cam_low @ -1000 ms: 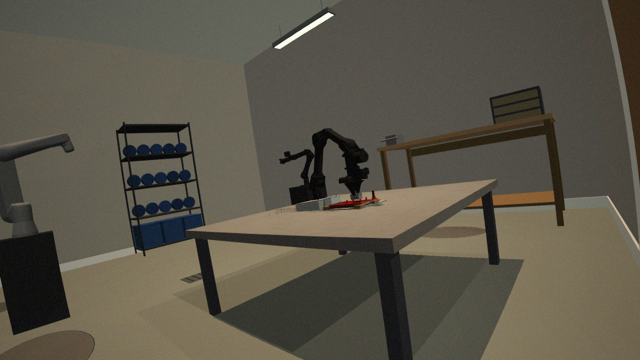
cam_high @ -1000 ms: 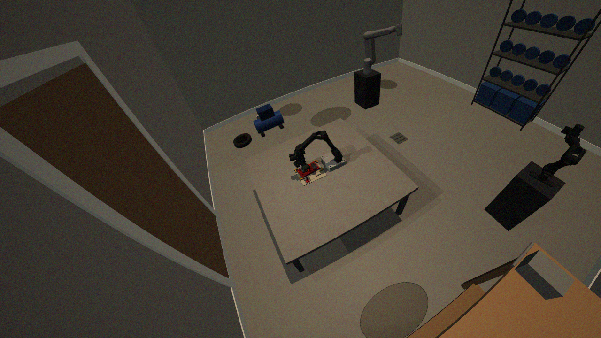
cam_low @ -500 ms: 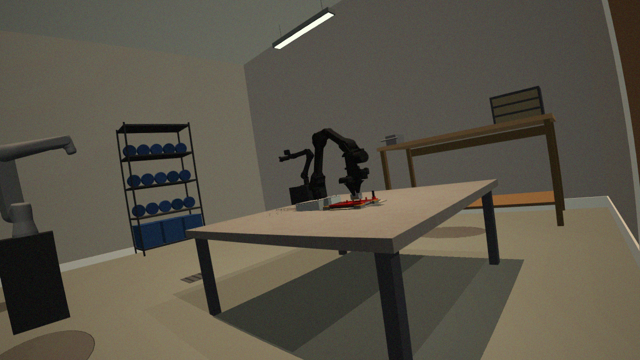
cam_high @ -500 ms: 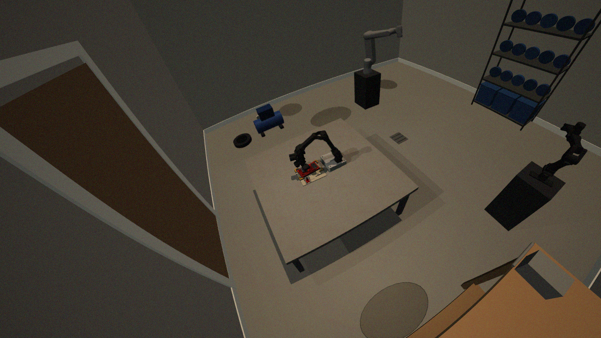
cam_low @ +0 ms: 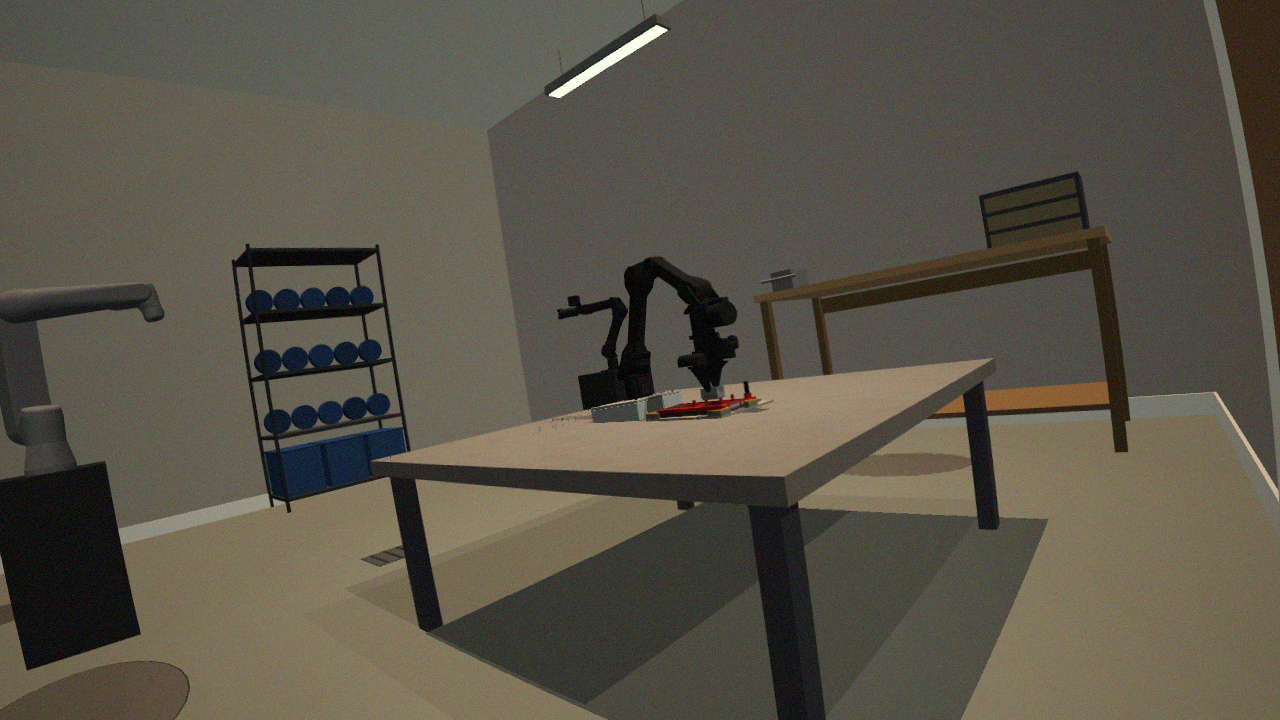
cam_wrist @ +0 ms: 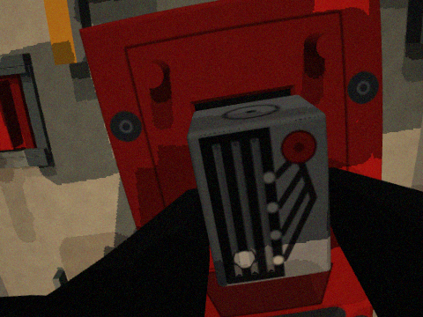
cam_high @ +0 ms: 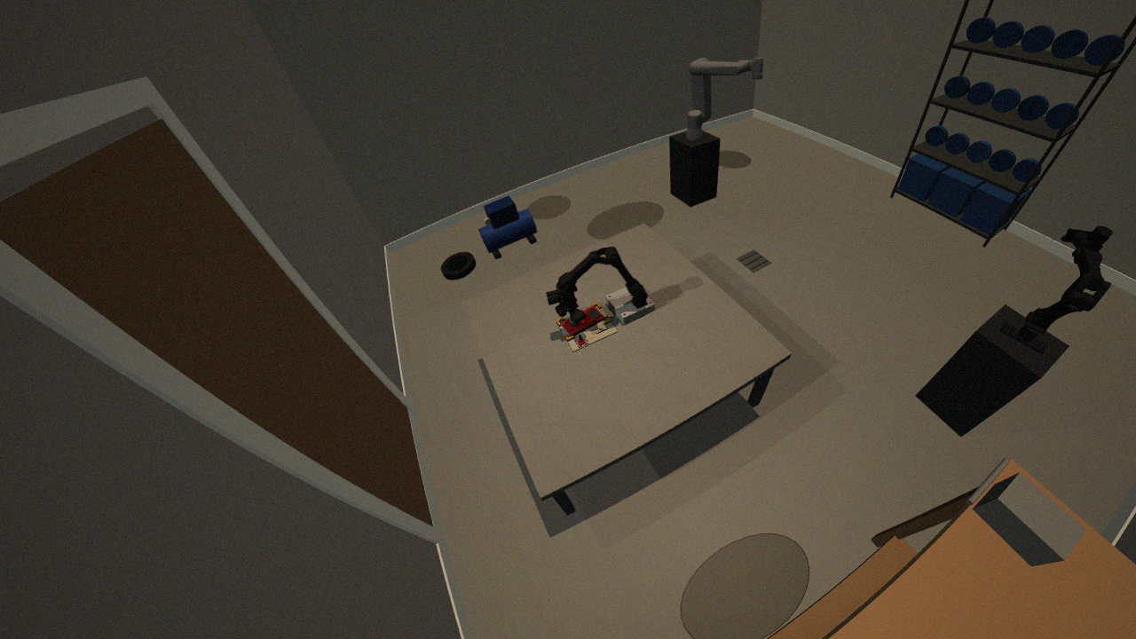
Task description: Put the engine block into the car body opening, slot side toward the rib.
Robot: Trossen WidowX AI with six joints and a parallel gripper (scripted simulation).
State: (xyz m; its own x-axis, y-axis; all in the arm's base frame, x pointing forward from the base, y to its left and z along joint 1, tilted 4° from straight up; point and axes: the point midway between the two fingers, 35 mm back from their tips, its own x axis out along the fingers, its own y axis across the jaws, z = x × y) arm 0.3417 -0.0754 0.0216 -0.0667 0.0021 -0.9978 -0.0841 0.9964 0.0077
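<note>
Right now the grey engine block is 1 cm below my gripper tip.
</note>
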